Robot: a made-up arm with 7 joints. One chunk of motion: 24 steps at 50 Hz.
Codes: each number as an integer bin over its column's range. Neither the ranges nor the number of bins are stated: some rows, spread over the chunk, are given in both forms.
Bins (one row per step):
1: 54 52 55 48 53 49
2: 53 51 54 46 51 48
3: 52 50 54 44 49 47
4: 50 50 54 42 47 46
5: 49 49 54 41 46 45
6: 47 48 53 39 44 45
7: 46 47 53 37 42 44
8: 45 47 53 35 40 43
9: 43 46 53 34 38 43
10: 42 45 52 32 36 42
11: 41 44 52 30 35 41
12: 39 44 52 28 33 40
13: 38 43 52 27 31 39
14: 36 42 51 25 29 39
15: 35 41 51 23 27 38
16: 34 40 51 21 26 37
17: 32 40 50 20 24 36
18: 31 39 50 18 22 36
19: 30 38 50 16 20 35
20: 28 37 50 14 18 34
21: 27 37 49 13 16 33
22: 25 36 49 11 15 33
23: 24 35 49 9 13 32
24: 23 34 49 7 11 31
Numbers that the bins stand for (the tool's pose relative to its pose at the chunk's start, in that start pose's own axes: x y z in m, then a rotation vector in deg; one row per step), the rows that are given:
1: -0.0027 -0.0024 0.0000 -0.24 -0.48 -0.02
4: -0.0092 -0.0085 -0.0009 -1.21 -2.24 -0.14
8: -0.0173 -0.0176 -0.0018 -2.34 -4.29 -0.26
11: -0.0237 -0.0267 -0.0027 -3.15 -5.76 -0.34
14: -0.0318 -0.0327 -0.0036 -3.96 -7.52 -0.42
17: -0.0383 -0.0388 -0.0045 -4.77 -8.99 -0.55
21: -0.0464 -0.0479 -0.0055 -5.91 -11.34 -0.67
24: -0.0528 -0.0570 -0.0055 -6.88 -12.80 -0.75
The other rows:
2: -0.0043 -0.0055 -0.0009 -0.56 -1.06 -0.06
3: -0.0060 -0.0085 -0.0009 -0.89 -1.65 -0.10
5: -0.0108 -0.0115 -0.0009 -1.37 -2.53 -0.18
6: -0.0140 -0.0145 -0.0018 -1.70 -3.12 -0.18
7: -0.0157 -0.0176 -0.0018 -2.02 -3.71 -0.22
9: -0.0205 -0.0206 -0.0018 -2.50 -4.88 -0.26
10: -0.0221 -0.0236 -0.0027 -2.83 -5.47 -0.30
12: -0.0270 -0.0267 -0.0027 -3.48 -6.35 -0.38
13: -0.0286 -0.0297 -0.0027 -3.64 -6.93 -0.42
15: -0.0334 -0.0358 -0.0036 -4.29 -8.11 -0.47
16: -0.0351 -0.0388 -0.0036 -4.61 -8.40 -0.51
18: -0.0399 -0.0418 -0.0045 -5.10 -9.57 -0.55
19: -0.0415 -0.0448 -0.0045 -5.42 -10.16 -0.59
20: -0.0447 -0.0479 -0.0045 -5.74 -10.75 -0.63
22: -0.0496 -0.0509 -0.0055 -6.23 -11.63 -0.67
23: -0.0512 -0.0539 -0.0055 -6.55 -12.22 -0.71

